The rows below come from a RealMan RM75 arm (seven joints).
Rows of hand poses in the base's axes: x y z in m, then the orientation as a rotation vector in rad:
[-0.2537, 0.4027, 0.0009, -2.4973, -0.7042, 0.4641]
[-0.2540, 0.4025, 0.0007, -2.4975, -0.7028, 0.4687]
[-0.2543, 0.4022, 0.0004, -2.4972, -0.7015, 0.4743]
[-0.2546, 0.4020, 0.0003, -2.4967, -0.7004, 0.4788]
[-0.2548, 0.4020, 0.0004, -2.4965, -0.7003, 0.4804]
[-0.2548, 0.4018, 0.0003, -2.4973, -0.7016, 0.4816]
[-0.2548, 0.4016, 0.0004, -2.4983, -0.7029, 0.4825]
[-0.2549, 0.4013, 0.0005, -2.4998, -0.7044, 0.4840]
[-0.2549, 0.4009, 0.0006, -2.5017, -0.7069, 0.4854]
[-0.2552, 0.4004, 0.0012, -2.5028, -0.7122, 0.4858]
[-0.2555, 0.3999, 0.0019, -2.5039, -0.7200, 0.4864]
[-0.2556, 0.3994, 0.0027, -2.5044, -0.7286, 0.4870]
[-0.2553, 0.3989, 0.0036, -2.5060, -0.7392, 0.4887]
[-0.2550, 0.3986, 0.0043, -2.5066, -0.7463, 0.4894]
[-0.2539, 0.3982, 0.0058, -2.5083, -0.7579, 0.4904]
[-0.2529, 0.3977, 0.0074, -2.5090, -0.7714, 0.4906]
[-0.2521, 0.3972, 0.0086, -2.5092, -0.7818, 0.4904]
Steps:
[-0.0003, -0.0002, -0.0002, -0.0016, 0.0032, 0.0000]
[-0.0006, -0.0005, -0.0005, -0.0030, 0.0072, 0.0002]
[-0.0009, -0.0007, -0.0006, -0.0040, 0.0104, 0.0004]
[-0.0011, -0.0007, -0.0005, -0.0043, 0.0116, 0.0007]
[-0.0011, -0.0009, -0.0006, -0.0055, 0.0117, 0.0018]
[-0.0011, -0.0011, -0.0005, -0.0069, 0.0117, 0.0029]
[-0.0012, -0.0014, -0.0004, -0.0088, 0.0117, 0.0042]
[-0.0012, -0.0018, -0.0003, -0.0113, 0.0114, 0.0061]
[-0.0015, -0.0023, 0.0003, -0.0128, 0.0100, 0.0099]
[-0.0018, -0.0028, 0.0010, -0.0147, 0.0081, 0.0155]
[-0.0019, -0.0033, 0.0018, -0.0161, 0.0062, 0.0217]
[-0.0016, -0.0038, 0.0027, -0.0191, 0.0042, 0.0295]
[-0.0013, -0.0041, 0.0034, -0.0205, 0.0027, 0.0346]
[-0.0002, -0.0045, 0.0049, -0.0235, -0.0001, 0.0430]
[0.0008, -0.0050, 0.0065, -0.0255, -0.0035, 0.0525]
[0.0016, -0.0055, 0.0077, -0.0267, -0.0063, 0.0598]

